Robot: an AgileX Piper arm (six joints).
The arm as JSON. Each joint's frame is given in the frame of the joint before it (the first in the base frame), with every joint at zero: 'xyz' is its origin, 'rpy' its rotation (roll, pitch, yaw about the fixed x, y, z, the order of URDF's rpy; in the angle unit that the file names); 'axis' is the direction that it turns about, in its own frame. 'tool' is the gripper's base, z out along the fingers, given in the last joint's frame.
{
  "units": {
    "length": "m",
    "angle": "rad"
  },
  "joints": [
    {
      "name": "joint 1",
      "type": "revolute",
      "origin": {
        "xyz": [
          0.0,
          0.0,
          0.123
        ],
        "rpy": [
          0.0,
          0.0,
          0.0
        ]
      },
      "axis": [
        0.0,
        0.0,
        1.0
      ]
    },
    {
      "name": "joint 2",
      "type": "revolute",
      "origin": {
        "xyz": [
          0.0,
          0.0,
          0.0
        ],
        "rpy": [
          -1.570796,
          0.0,
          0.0
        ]
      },
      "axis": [
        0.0,
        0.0,
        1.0
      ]
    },
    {
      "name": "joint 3",
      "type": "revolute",
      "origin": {
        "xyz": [
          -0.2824,
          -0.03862,
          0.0
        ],
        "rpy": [
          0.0,
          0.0,
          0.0
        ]
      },
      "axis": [
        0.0,
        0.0,
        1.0
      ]
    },
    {
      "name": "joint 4",
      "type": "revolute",
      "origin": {
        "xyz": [
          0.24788,
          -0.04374,
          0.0
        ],
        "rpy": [
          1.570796,
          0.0,
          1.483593
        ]
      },
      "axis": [
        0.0,
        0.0,
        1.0
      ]
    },
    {
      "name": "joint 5",
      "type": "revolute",
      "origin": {
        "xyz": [
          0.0,
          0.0,
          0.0
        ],
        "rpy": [
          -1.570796,
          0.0,
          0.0
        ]
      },
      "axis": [
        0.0,
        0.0,
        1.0
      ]
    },
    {
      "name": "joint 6",
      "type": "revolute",
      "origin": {
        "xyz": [
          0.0,
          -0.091,
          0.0
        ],
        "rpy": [
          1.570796,
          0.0,
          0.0
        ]
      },
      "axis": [
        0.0,
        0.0,
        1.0
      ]
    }
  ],
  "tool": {
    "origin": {
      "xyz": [
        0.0,
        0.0,
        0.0
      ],
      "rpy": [
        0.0,
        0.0,
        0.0
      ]
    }
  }
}
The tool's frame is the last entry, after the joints.
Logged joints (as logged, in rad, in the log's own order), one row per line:
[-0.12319 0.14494 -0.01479 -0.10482 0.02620 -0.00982]
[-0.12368 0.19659 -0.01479 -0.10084 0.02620 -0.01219]
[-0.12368 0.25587 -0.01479 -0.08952 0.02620 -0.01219]
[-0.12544 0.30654 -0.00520 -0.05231 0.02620 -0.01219]
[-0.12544 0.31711 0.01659 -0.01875 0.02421 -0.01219]
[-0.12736 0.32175 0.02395 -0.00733 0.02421 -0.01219]
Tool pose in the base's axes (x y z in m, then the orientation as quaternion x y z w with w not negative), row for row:
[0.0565 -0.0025 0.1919 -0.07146 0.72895 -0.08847 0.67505]
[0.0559 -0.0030 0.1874 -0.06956 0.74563 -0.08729 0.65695]
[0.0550 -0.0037 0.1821 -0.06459 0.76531 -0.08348 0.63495]
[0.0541 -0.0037 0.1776 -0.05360 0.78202 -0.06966 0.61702]
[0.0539 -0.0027 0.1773 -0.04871 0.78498 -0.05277 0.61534]
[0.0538 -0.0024 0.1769 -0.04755 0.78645 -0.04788 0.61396]
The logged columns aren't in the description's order. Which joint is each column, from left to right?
Columns, left to right: joint 4, joint 5, joint 1, joint 6, joint 3, joint 2.
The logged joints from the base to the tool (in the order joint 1, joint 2, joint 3, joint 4, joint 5, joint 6), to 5 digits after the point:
[-0.01479 -0.00982 0.02620 -0.12319 0.14494 -0.10482]
[-0.01479 -0.01219 0.02620 -0.12368 0.19659 -0.10084]
[-0.01479 -0.01219 0.02620 -0.12368 0.25587 -0.08952]
[-0.00520 -0.01219 0.02620 -0.12544 0.30654 -0.05231]
[0.01659 -0.01219 0.02421 -0.12544 0.31711 -0.01875]
[0.02395 -0.01219 0.02421 -0.12736 0.32175 -0.00733]

